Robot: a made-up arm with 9 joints. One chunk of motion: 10 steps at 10 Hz.
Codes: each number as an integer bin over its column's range. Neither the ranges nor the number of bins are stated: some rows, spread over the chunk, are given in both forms.
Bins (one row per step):
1: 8 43 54 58 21 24 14 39 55
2: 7 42 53 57 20 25 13 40 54
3: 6 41 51 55 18 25 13 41 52
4: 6 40 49 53 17 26 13 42 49
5: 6 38 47 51 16 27 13 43 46
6: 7 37 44 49 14 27 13 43 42
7: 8 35 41 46 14 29 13 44 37
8: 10 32 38 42 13 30 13 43 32
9: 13 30 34 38 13 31 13 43 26
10: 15 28 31 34 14 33 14 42 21
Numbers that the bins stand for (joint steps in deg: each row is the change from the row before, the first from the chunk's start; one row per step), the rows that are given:
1: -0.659 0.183 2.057 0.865 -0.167 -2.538 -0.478 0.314 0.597
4: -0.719 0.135 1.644 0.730 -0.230 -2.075 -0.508 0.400 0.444
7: -0.659 0.056 0.984 0.541 -0.278 -1.379 -0.508 0.457 0.140
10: -0.448 -0.056 0.159 0.217 -0.278 -0.452 -0.478 0.400 -0.267
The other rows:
2: -0.689 0.167 1.975 0.838 -0.183 -2.306 -0.508 0.343 0.571
3: -0.719 0.151 1.810 0.784 -0.214 -2.306 -0.508 0.371 0.521
5: -0.719 0.103 1.479 0.676 -0.246 -1.843 -0.508 0.429 0.368
6: -0.689 0.087 1.232 0.622 -0.278 -1.843 -0.508 0.429 0.267
8: -0.598 0.008 0.737 0.433 -0.294 -1.148 -0.508 0.429 0.013
9: -0.508 -0.024 0.406 0.325 -0.294 -0.916 -0.508 0.429 -0.140

